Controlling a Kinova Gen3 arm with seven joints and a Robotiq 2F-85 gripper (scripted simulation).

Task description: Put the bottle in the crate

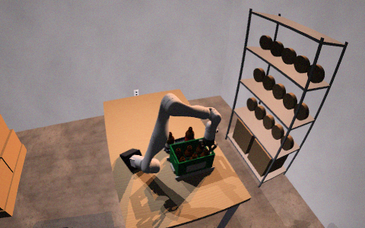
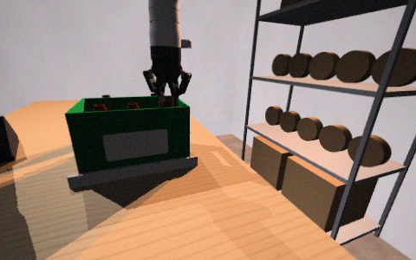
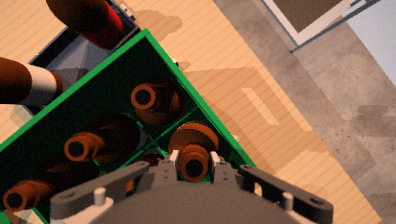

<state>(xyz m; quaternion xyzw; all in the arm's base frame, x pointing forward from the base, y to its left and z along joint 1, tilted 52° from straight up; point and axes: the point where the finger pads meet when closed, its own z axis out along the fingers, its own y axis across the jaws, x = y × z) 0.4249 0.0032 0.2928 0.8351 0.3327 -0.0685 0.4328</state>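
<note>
The brown bottle lies 70 mm below my hand. Round my hand: green crate: 90 mm below, 80 mm behind, 60 mm to the left; then dark tray: 290 mm to the left, 170 mm below, 40 mm behind.
</note>
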